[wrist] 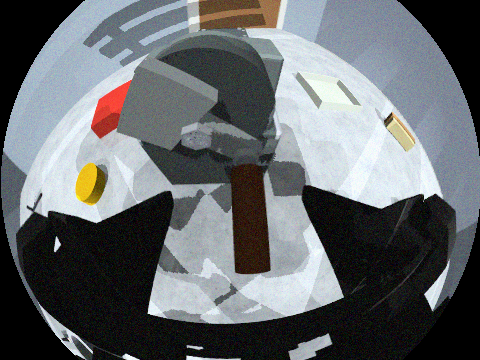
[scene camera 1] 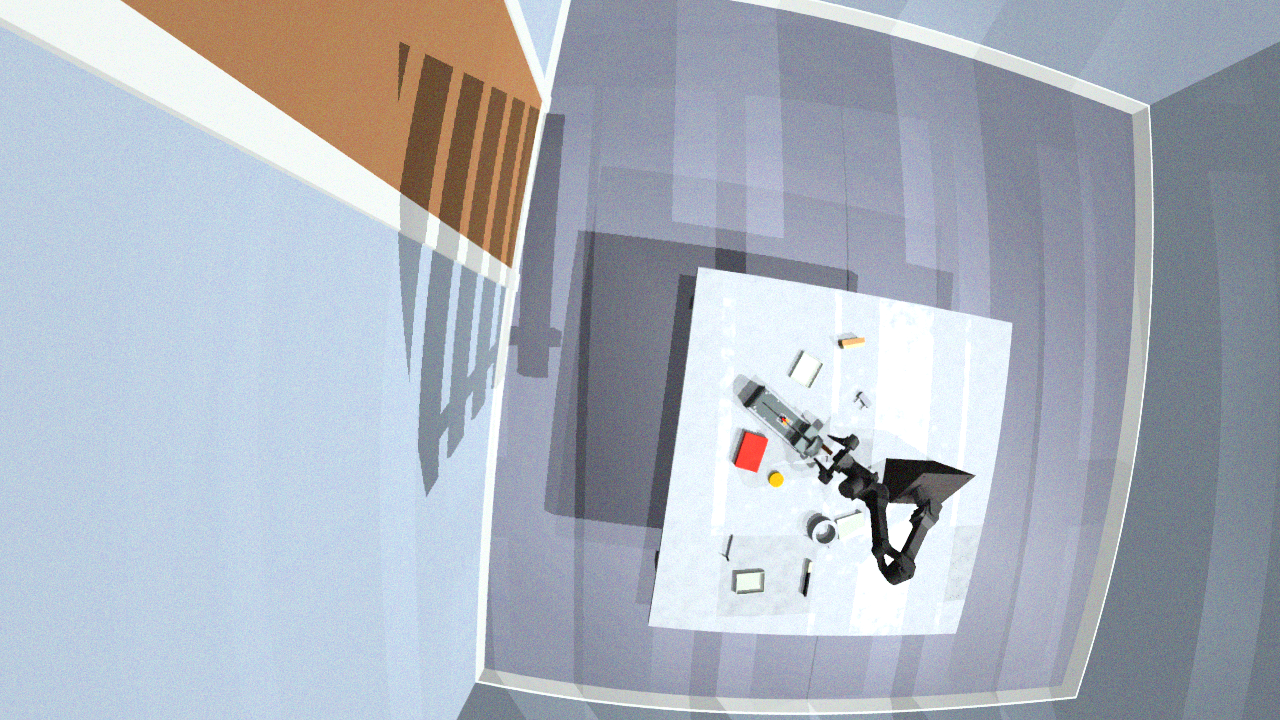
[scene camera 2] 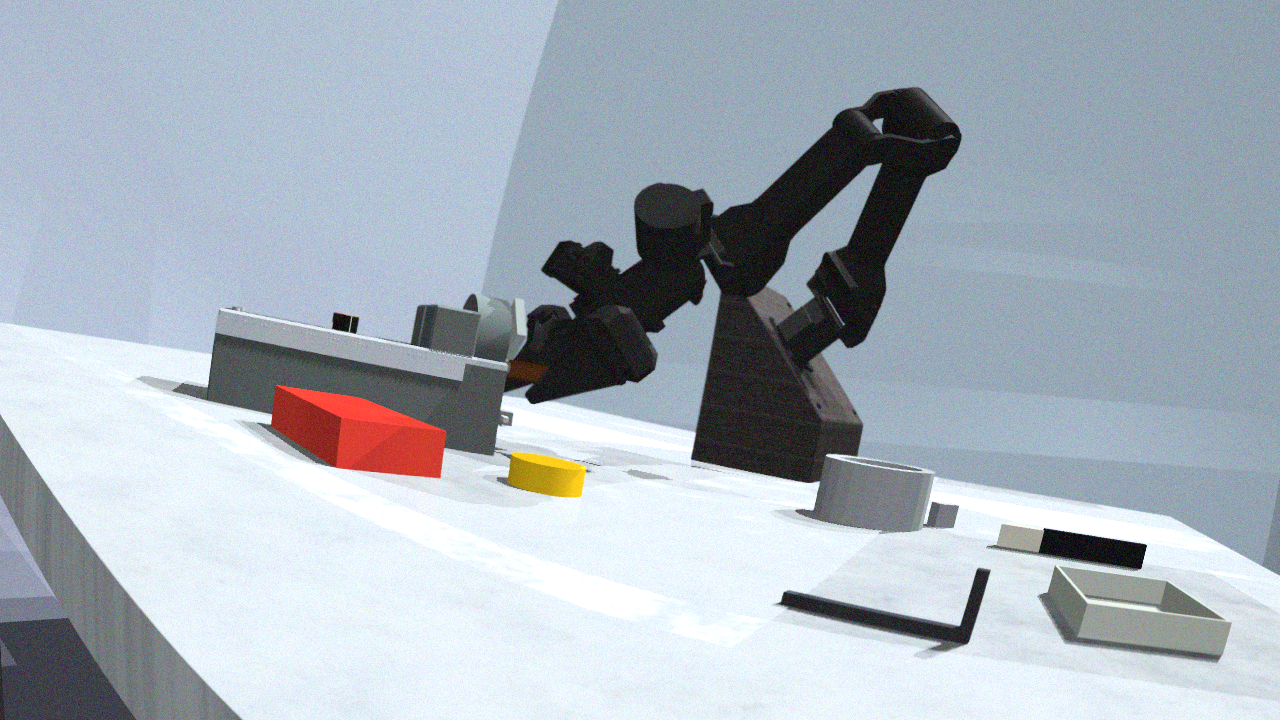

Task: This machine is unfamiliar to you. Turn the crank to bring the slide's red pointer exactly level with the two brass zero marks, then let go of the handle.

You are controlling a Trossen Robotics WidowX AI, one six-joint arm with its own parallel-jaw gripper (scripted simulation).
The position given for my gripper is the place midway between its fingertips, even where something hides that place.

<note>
My gripper [scene camera 2: 511,394] is open, holding nothing. Further things: a black L-shaped bar [scene camera 2: 961,634] and a shallow tray [scene camera 2: 1099,605].
My gripper is seen too in the wrist view [wrist: 238,195] and in scene camera 1 [scene camera 1: 819,445].
</note>
